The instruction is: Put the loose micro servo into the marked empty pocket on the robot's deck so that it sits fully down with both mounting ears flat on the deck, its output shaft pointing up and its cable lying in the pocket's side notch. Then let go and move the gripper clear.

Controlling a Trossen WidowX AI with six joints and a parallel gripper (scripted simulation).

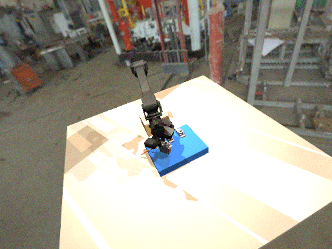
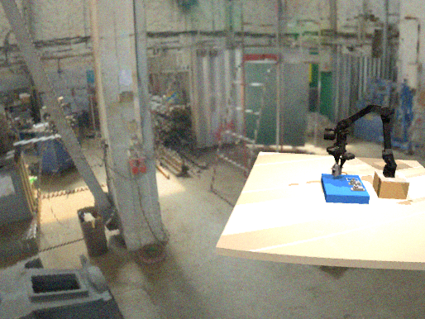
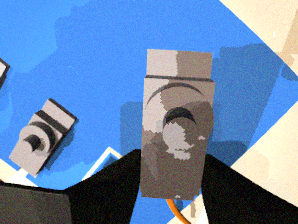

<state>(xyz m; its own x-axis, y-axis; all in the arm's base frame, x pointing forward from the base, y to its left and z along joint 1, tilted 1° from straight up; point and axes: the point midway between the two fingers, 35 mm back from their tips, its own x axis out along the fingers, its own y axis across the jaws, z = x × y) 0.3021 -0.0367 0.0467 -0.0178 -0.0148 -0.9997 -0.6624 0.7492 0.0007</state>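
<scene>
Right now the blue deck is 100 mm below my gripper tip, 80 mm to the left of it and 10 mm ahead of it.
</scene>
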